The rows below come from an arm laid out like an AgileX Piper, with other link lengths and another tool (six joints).
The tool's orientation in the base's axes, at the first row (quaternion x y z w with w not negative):
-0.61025, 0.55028, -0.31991, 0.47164
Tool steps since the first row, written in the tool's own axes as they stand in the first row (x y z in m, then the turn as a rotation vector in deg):
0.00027, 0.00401, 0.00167, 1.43, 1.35, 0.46
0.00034, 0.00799, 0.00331, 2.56, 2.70, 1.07
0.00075, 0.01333, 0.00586, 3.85, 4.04, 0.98
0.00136, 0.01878, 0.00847, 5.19, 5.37, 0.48
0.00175, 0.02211, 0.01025, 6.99, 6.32, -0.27
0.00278, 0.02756, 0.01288, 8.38, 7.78, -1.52
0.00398, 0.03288, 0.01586, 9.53, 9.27, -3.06
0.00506, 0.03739, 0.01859, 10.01, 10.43, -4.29
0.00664, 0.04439, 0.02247, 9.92, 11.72, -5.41
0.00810, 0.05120, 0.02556, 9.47, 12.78, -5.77
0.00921, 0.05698, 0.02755, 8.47, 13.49, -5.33
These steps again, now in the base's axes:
0.00009, 0.00031, -0.00434, 0.19, -1.22, -1.60
0.00012, 0.00081, -0.00862, 0.46, -2.12, -3.21
0.00054, 0.00125, -0.01452, 0.13, -3.32, -4.59
0.00102, 0.00152, -0.02057, -0.56, -4.67, -5.82
0.00148, 0.00170, -0.02433, -1.26, -6.55, -6.67
0.00205, 0.00157, -0.03044, -2.67, -8.10, -7.76
0.00302, 0.00133, -0.03657, -4.40, -9.49, -8.75
0.00404, 0.00112, -0.04185, -5.86, -10.18, -9.46
0.00528, 0.00080, -0.04991, -7.37, -10.27, -10.25
0.00585, 0.00042, -0.05750, -8.18, -9.86, -11.05
0.00573, 0.00007, -0.06370, -8.23, -8.75, -11.74

